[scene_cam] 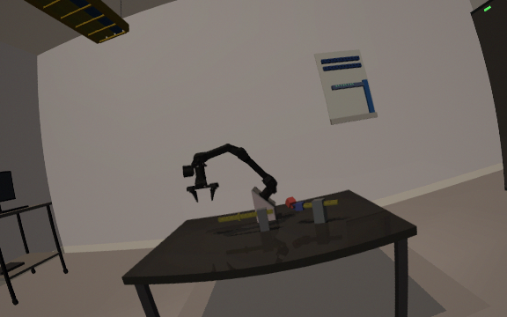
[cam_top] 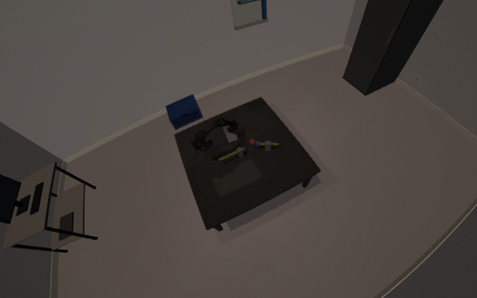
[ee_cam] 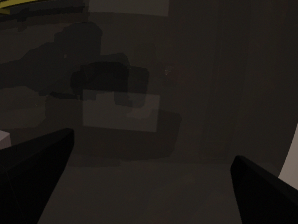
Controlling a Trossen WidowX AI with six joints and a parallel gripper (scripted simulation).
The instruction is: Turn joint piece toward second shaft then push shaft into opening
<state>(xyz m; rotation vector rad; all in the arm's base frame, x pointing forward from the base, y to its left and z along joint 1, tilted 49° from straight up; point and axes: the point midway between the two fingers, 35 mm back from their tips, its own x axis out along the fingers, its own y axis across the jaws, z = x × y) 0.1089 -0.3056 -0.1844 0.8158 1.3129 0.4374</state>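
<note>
Now: gripper tip 13 cm short of the red square joint piece, 48 cm to the right of it and 8 cm above it.
</note>
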